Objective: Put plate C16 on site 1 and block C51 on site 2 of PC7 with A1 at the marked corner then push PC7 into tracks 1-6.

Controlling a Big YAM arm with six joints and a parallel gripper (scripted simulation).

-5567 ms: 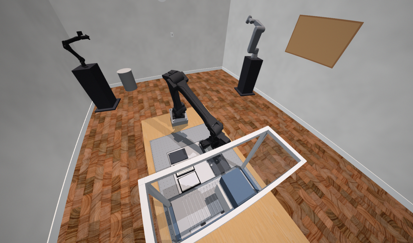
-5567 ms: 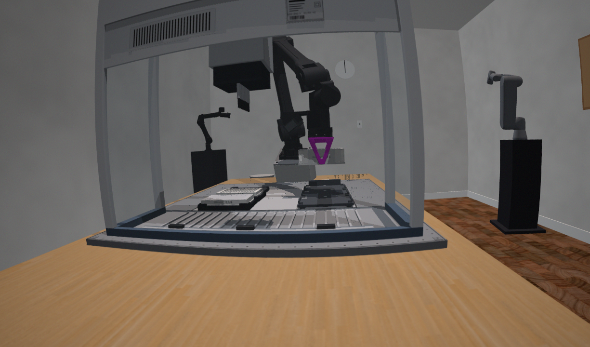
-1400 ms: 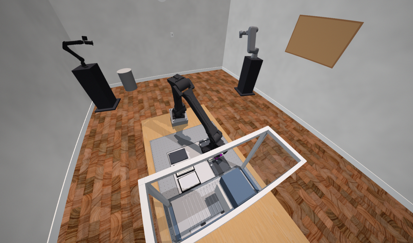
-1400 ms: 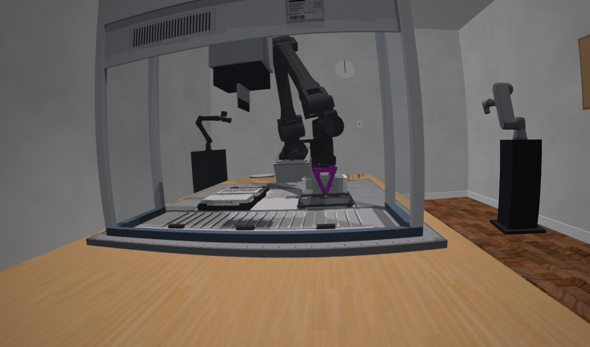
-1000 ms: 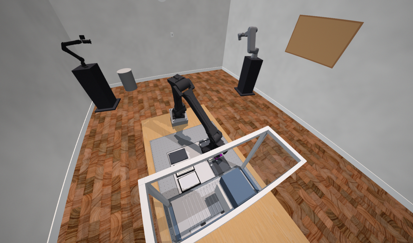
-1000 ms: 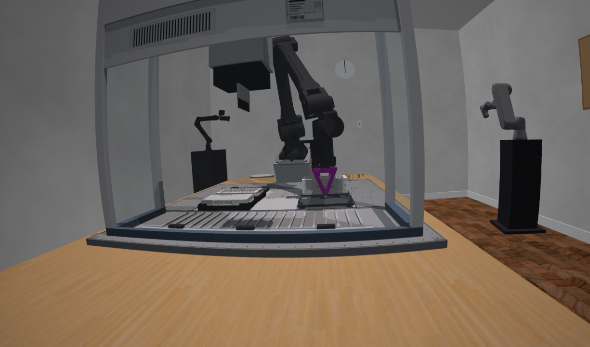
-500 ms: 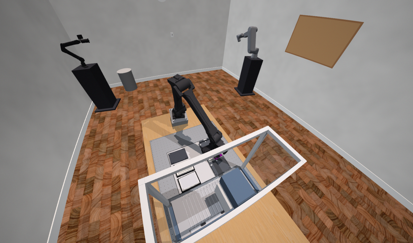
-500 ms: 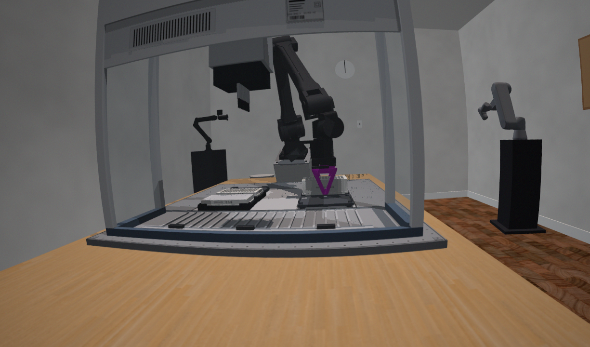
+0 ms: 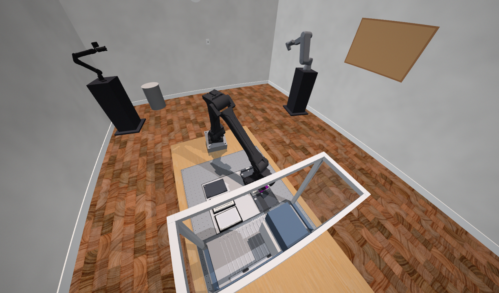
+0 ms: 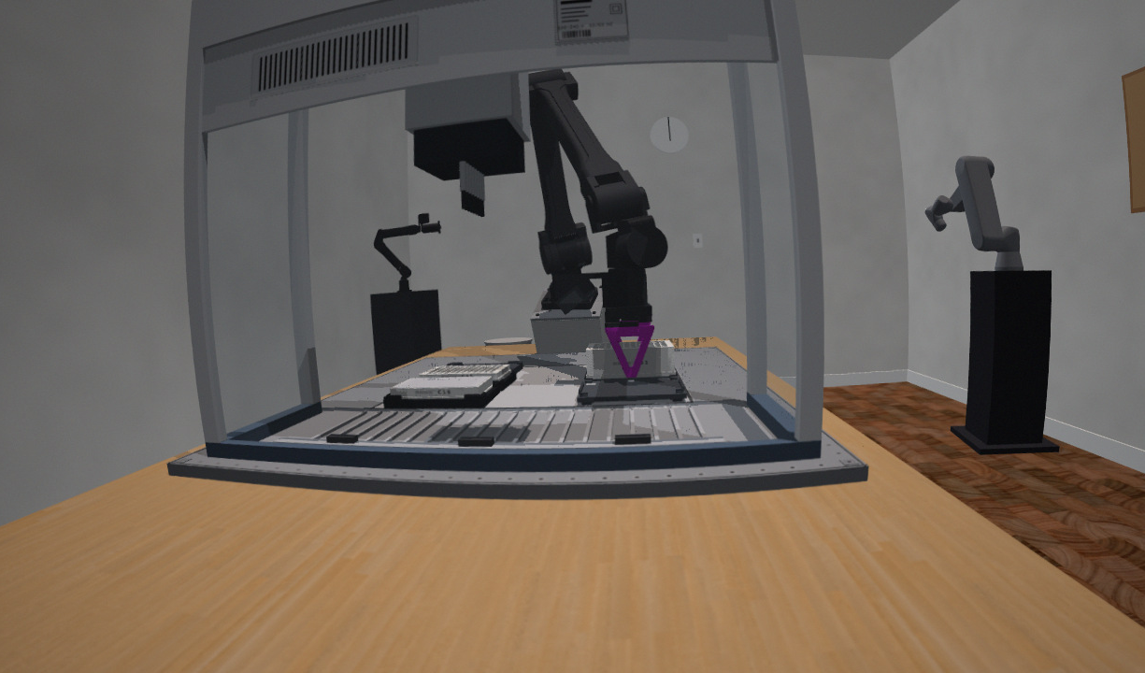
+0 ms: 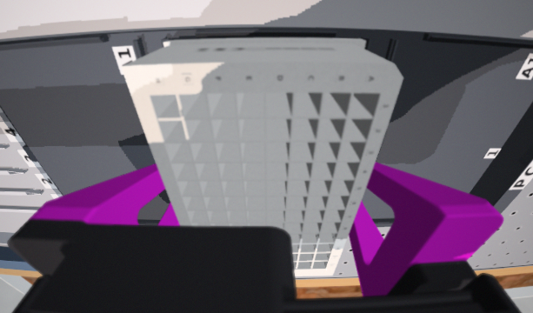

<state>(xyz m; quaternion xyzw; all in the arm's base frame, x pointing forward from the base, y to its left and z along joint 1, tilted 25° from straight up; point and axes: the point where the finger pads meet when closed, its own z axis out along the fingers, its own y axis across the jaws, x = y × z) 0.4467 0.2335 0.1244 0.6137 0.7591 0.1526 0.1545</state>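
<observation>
Now: the carrier PC7 1 cm below my hand. Also, from my hand: nest S3: 16 cm ahead, 23 cm to the right, 2 cm below; then 96-well plate C15: 5 cm ahead, 25 cm to the right; then nest S1: 6 cm behind, 28 cm to the right, 2 cm below.
</observation>
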